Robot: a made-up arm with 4 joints. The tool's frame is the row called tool.
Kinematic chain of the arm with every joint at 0, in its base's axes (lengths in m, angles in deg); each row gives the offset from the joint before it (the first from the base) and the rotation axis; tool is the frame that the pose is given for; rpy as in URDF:
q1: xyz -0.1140 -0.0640 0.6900 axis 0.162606 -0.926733 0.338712
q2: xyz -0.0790 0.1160 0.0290 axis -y
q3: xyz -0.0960 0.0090 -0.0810 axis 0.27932 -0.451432 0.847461
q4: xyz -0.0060 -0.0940 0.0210 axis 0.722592 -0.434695 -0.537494
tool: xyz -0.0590 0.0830 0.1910 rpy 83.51 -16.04 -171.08
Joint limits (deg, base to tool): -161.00..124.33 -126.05..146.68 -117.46..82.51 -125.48..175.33
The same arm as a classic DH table. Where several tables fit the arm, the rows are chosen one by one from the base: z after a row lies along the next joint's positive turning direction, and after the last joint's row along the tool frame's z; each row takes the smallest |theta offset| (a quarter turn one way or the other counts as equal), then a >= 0, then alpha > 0; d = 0 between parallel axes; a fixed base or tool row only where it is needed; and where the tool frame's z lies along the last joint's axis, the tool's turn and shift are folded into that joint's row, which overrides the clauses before.
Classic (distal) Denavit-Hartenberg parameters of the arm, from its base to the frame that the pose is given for. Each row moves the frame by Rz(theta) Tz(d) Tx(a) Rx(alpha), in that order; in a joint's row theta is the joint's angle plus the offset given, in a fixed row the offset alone. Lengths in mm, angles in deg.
base (fixed): d 674.4  theta_offset 9.95  a -123.3  alpha 70.20
q1: d 24.6  theta_offset -27.39  a -83.8  alpha 22.07
q2: d -51.0  theta_offset 7.40  a -65.8  alpha -63.17
q3: d -59.7  theta_offset 58.86  a -71.2  alpha 93.30
q4: d -148.0  theta_offset 58.96  a 117.9  alpha 125.18
tool (fixed): d 8.1  theta_offset -109.63  a 0.0  alpha 0.00
Joint limits (deg, base to tool): -161.00..124.33 -126.05..146.68 -117.46..82.51 -125.48..175.33

